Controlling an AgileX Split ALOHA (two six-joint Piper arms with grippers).
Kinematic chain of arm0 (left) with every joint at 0, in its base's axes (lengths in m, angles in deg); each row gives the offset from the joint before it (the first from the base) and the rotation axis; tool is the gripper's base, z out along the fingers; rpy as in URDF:
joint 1: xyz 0 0 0.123 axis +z
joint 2: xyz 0 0 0 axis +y
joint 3: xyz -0.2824 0 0.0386 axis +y
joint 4: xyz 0.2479 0 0.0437 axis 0.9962 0 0.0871
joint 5: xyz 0 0 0 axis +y
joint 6: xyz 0.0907 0 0.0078 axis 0.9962 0 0.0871
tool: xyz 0 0 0 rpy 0 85 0
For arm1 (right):
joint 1: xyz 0 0 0.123 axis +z
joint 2: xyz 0 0 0 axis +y
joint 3: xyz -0.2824 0 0.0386 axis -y
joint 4: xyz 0.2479 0 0.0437 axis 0.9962 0 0.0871
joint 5: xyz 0 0 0 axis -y
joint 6: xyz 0.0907 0 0.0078 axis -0.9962 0 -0.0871
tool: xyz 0 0 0 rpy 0 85 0
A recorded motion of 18 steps. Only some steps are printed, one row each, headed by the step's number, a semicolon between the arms.
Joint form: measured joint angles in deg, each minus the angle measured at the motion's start. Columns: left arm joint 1, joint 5, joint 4, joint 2, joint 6, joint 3; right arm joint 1, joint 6, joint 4, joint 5, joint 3, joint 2.
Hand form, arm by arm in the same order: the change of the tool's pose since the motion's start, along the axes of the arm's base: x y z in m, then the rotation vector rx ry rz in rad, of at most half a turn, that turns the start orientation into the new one. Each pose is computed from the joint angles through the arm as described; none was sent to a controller.
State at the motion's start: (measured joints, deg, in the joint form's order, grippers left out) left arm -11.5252 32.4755 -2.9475 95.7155 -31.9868 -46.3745; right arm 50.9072 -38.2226 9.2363 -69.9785 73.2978 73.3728
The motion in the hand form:
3: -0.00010 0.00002 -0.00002 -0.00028 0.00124 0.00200; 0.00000 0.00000 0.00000 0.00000 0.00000 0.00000
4: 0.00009 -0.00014 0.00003 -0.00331 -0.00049 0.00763; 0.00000 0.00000 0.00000 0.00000 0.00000 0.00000
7: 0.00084 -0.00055 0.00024 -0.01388 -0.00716 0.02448; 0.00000 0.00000 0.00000 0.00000 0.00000 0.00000
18: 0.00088 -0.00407 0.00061 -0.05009 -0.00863 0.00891; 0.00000 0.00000 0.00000 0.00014 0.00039 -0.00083
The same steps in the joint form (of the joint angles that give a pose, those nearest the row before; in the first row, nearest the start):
3: 0.00 0.06 0.00 0.00 -0.12 0.00; 0.00 0.00 0.00 0.00 0.00 0.00
4: 0.00 -0.08 -0.15 0.00 -0.34 0.00; 0.00 0.00 0.00 0.00 0.00 0.00
7: 0.04 -0.59 -0.73 0.00 -0.85 0.00; 0.00 0.00 0.00 0.00 0.00 0.00
18: 0.04 -0.91 -4.91 0.00 3.12 0.00; 0.00 -0.05 0.00 0.00 0.00 0.00

